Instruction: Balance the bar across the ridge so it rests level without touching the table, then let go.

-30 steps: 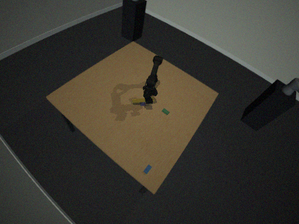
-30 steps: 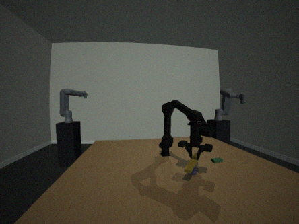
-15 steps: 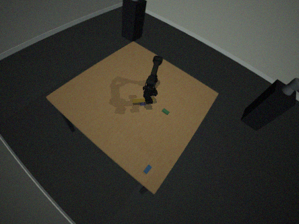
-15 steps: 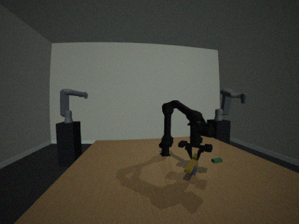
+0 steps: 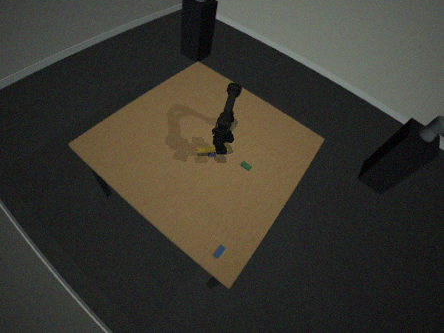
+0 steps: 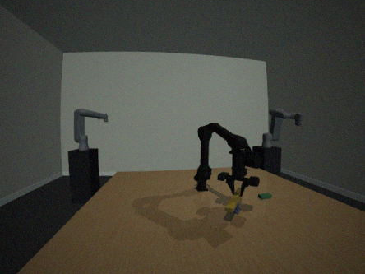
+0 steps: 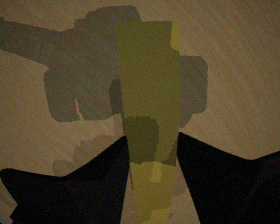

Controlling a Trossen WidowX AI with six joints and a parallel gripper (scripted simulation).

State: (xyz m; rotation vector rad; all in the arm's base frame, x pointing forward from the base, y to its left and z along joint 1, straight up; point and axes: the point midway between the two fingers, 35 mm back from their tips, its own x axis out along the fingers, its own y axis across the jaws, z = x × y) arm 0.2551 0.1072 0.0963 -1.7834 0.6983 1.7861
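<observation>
My gripper tip is 20 mm short of the yellow bar and 20 mm to the left of it. The rest, counted from my gripper tip: green block (60 mm behind, 200 mm to the left, 50 mm below); then blue block (480 mm ahead, 390 mm to the left, 50 mm below).
</observation>
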